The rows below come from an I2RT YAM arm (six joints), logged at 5 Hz.
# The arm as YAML. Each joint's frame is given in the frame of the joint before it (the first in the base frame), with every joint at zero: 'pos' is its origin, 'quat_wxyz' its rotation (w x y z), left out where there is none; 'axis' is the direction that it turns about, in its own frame. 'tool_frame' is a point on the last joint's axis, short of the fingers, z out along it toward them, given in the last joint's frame.
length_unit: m
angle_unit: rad
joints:
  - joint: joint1
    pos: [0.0, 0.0, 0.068]
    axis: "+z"
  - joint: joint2
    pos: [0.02, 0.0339, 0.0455]
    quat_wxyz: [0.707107, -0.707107, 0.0, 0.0]
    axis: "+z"
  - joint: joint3
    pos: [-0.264, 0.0, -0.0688]
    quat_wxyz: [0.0, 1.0, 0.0, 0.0]
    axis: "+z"
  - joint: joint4
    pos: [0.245, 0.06, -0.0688]
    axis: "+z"
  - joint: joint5
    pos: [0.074, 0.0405, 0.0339]
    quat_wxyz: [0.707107, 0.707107, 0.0, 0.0]
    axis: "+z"
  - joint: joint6
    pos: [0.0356, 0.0, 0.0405]
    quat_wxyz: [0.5, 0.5, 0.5, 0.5]
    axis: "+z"
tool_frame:
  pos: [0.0, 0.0, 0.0]
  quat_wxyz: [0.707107, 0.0, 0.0, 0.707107]
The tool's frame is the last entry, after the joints.
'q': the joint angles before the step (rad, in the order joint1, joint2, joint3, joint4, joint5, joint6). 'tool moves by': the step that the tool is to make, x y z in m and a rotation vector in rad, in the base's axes. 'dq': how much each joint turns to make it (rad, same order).
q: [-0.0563, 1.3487, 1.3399, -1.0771, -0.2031, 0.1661]
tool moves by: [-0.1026, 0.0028, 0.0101, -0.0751, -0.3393, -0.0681]
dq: [0.0002, -0.5009, -0.3035, 0.1489, 0.0856, 0.0200]
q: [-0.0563, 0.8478, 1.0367, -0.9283, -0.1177, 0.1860]
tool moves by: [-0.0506, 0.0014, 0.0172, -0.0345, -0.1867, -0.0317]
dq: [-0.0006, -0.2151, -0.0190, -0.0078, 0.0392, -0.0004]
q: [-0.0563, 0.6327, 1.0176, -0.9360, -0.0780, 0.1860]
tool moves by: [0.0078, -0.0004, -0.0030, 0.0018, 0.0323, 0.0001]
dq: [0.0004, 0.0317, -0.0006, 0.0000, 0.0003, 0.0002]
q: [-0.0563, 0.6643, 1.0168, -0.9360, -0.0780, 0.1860]
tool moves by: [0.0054, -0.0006, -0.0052, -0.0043, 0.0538, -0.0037]
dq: [-0.0004, 0.0285, -0.0009, -0.0243, 0.0069, -0.0041]
